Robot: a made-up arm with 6 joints.
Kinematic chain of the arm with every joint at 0, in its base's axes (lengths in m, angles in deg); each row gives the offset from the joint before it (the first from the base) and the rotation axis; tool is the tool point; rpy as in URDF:
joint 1: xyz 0.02 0 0.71 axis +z
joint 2: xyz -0.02 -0.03 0 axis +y
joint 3: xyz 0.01 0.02 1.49 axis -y
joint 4: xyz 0.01 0 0.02 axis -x
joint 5: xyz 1.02 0 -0.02 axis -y
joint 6: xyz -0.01 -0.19 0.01 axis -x
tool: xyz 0.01 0 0.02 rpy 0 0 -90
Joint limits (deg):
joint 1: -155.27..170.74
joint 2: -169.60..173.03
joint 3: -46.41..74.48
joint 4: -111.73..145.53
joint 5: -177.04..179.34
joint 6: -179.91..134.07
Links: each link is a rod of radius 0.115 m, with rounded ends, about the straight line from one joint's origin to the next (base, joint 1, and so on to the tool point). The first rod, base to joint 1, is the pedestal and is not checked.
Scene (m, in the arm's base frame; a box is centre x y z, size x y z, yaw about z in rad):
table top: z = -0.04
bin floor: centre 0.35 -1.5 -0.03 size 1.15 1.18 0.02 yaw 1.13
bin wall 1: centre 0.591 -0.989 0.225 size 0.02 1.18 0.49 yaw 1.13
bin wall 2: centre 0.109 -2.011 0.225 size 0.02 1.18 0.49 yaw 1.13
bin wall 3: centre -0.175 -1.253 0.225 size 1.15 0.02 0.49 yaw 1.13
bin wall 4: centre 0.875 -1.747 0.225 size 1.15 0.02 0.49 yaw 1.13
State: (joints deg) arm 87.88 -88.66 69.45 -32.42 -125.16 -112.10
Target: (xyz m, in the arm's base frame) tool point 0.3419 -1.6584 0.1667
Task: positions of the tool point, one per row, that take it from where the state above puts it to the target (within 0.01 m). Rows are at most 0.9 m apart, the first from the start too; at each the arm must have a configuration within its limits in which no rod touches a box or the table.
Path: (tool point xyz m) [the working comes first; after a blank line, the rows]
Joints at the target: -73.06 71.79 3.59 -32.16 -125.08 -110.29
Straight joint move there: touches bin wall 4.

1: -0.4386 -2.1277 1.8409
2: -0.7505 -1.5975 2.3378
3: -0.7581 -0.9928 2.6970
4: -0.4778 -0.4795 2.8951
5: -0.0059 -0.1868 2.9247
6: 0.5104 -0.1735 2.7931
7: 0.9221 -0.4142 2.5211
8: 1.1173 -0.8127 2.1413
9: 1.0539 -1.2341 1.6927
10: 0.7646 -1.5462 1.2189
11: 0.3419 -1.6584 0.7609
12: 0.3495 -1.6834 0.4668
13: 0.3420 -1.6584 0.1668

